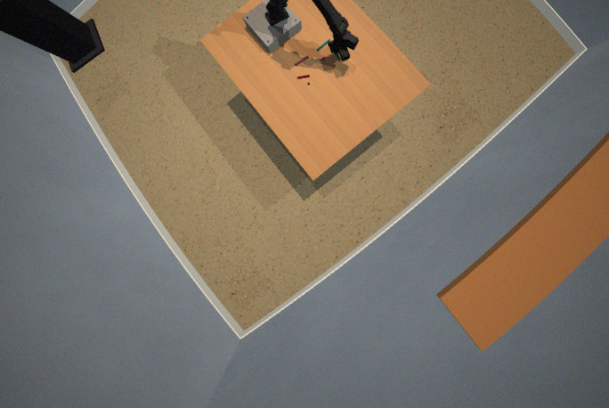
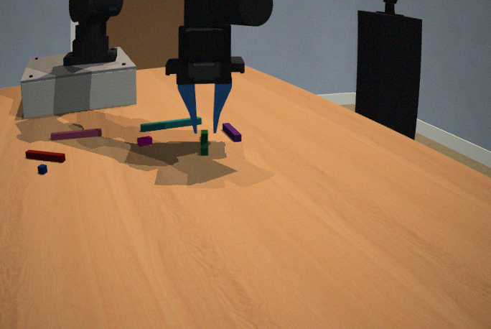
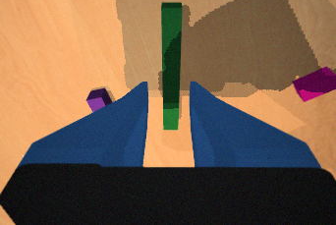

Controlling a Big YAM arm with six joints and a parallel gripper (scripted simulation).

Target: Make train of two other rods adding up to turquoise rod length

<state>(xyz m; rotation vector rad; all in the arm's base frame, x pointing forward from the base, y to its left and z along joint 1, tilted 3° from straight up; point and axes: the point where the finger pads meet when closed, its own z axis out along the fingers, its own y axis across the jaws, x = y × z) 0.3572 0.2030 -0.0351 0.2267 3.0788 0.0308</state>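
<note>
The green rod is 2 cm below my hand. Also, from my hand: turquoise rod 9 cm behind, 4 cm to the right, 2 cm below; then magenta rod 2 cm behind, 9 cm to the right, 2 cm below; then purple rod 3 cm behind, 4 cm to the left, 2 cm below.
</note>
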